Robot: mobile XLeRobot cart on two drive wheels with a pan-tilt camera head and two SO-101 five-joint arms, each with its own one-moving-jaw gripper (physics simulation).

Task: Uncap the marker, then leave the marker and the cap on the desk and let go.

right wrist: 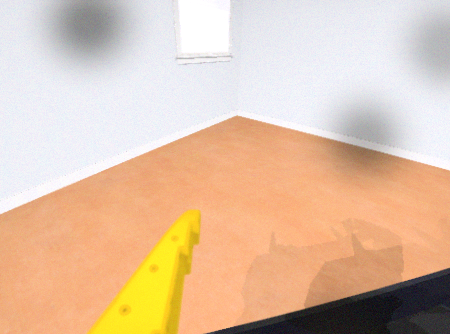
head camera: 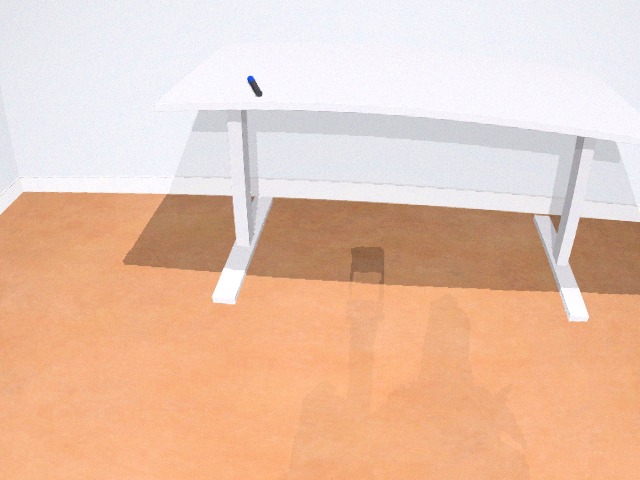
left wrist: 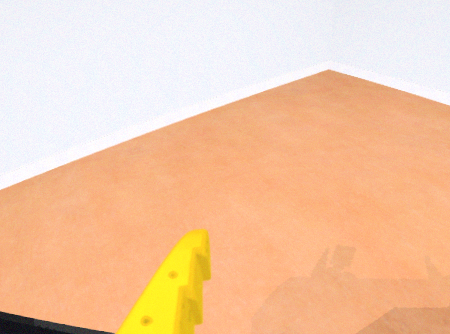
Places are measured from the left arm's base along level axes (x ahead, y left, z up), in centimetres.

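Pixels of known places: left hand at its tool point: (left wrist: 208,247); right hand at its tool point: (right wrist: 199,222).
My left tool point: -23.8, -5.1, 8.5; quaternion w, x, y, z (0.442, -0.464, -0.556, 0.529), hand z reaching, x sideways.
Behind a point stands the place of what it marks, as x, y, z.
A marker (head camera: 255,87) @[122.8, -103.9, -3.7] with a dark body and a blue end (head camera: 250,79) @[130.6, -107.9, -3.7] lies near the front left edge of the white desk (head camera: 413,87) @[97.4, -141.4, -5.5] in the head view. Its blue end points to the back. Whether the blue end is the cap is too small to tell. My left gripper shows one yellow notched jaw in the left wrist view, so it is fully open and empty. My right gripper shows one yellow notched jaw in the right wrist view, also fully open and empty. Neither gripper shows in the head view, and the marker does not show in either wrist view.
The desk stands against the wall on two white legs (head camera: 240,180) @[150.5, -115.8, -47.2] (head camera: 572,206) @[57.9, -194.6, -48.4] with long feet. Shadows of the desk and the robot fall on the orange floor (head camera: 155,361) @[122.3, -57.9, -77.5]. A window (right wrist: 204,27) @[-264.9, 2.4, 30.3] and blurred dark spots show in the right wrist view.
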